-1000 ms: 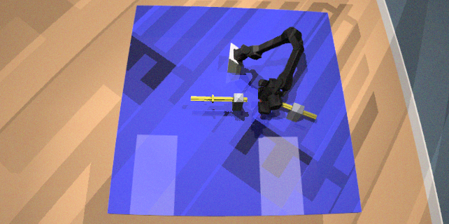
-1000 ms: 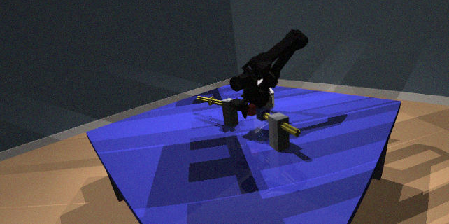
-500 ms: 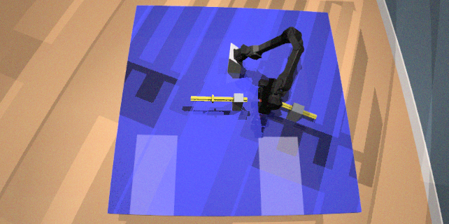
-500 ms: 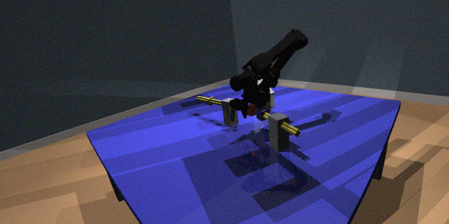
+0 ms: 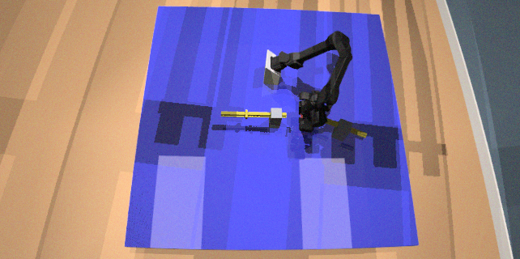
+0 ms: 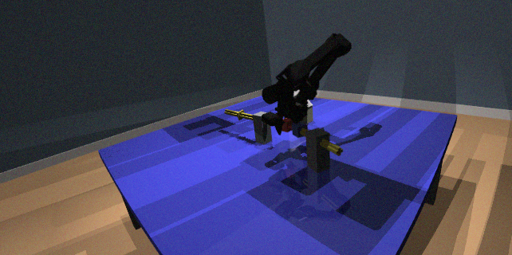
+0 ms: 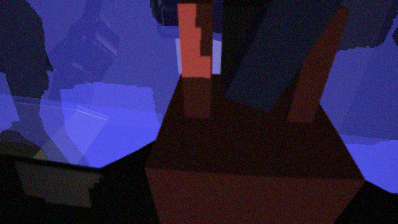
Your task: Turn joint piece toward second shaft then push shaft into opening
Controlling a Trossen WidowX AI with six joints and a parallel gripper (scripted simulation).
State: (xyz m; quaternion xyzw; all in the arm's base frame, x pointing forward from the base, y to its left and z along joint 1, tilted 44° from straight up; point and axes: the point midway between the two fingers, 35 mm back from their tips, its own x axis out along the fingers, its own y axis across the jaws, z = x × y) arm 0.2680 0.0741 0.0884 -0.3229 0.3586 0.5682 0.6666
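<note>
The red square joint piece is 40 mm above my gripper tip and 30 mm to the left of it.
</note>
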